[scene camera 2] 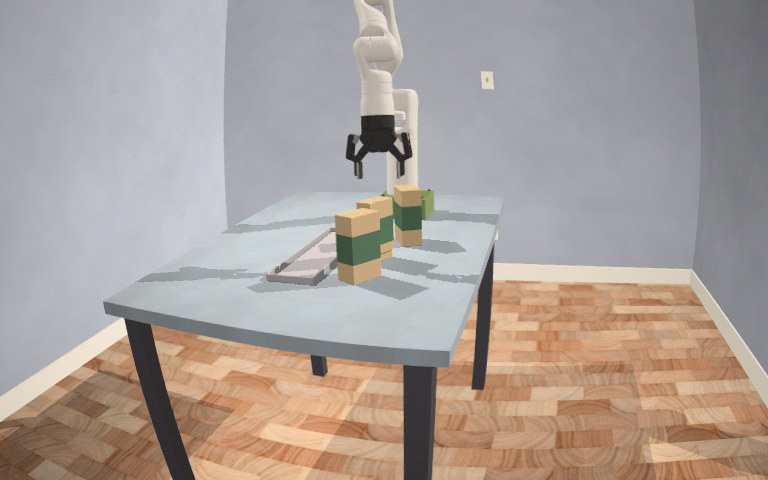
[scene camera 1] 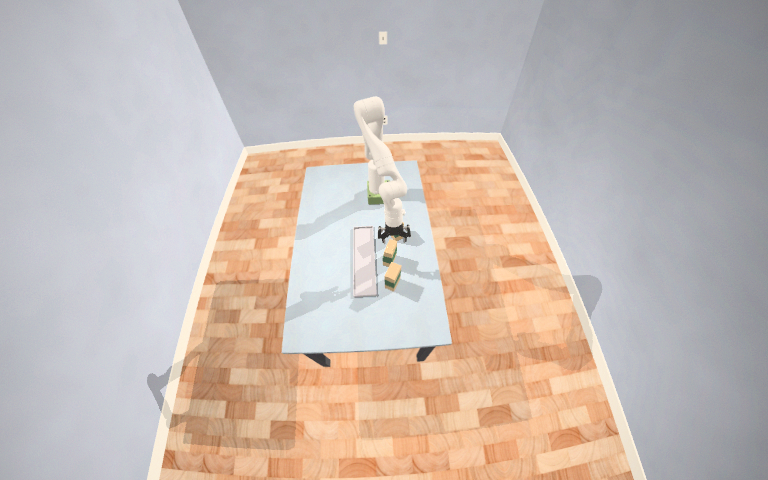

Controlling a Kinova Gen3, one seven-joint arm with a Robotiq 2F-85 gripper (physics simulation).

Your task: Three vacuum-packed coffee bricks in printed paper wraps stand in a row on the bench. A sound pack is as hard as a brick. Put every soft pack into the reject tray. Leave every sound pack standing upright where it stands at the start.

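Frame: origin at the arm's base, x right, y back, z down, level; metres.
Seen in the pictures: gripper, fingertip midpoint: [scene camera 2: 379,178] [scene camera 1: 394,242]; arm's base at its link origin: [scene camera 1: 376,188].
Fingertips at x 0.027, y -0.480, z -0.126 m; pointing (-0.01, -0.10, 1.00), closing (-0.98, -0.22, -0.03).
Observation:
Pixels of each thing's top centre, then the offset from my fingertips to it. Level surfaces: height alone.
- middle pack at its top centre: [scene camera 2: 372,199] [scene camera 1: 389,246] dx +0.018, dy +0.015, dz +0.051 m
- far pack at its top centre: [scene camera 2: 402,211] dx -0.042, dy +0.159, dz +0.111 m
- light blue bench at its surface level: dz +0.191 m
Three tan packs with green bands stand upright in a row. The near pack [scene camera 1: 393,276] [scene camera 2: 357,249] is closest to scene camera 2. The middle pack [scene camera 1: 390,251] [scene camera 2: 386,227] is partly hidden behind it in the scene camera 2 view. The far pack [scene camera 2: 408,217] is mostly hidden under the gripper in the scene camera 1 view. The long, shallow, pinkish-grey reject tray [scene camera 1: 365,280] [scene camera 2: 291,279] lies left of the row and holds no pack. My gripper [scene camera 1: 394,240] [scene camera 2: 379,176] is open and empty, pointing down, higher than the pack tops. Softness cannot be seen.
The light blue bench [scene camera 1: 322,322] [scene camera 2: 271,316] carries everything. The white arm [scene camera 1: 385,161] [scene camera 2: 376,84] reaches in from the back of the bench. Its green base [scene camera 1: 374,199] [scene camera 2: 428,203] stands behind the far pack. The near pack stands close to the tray's right side.

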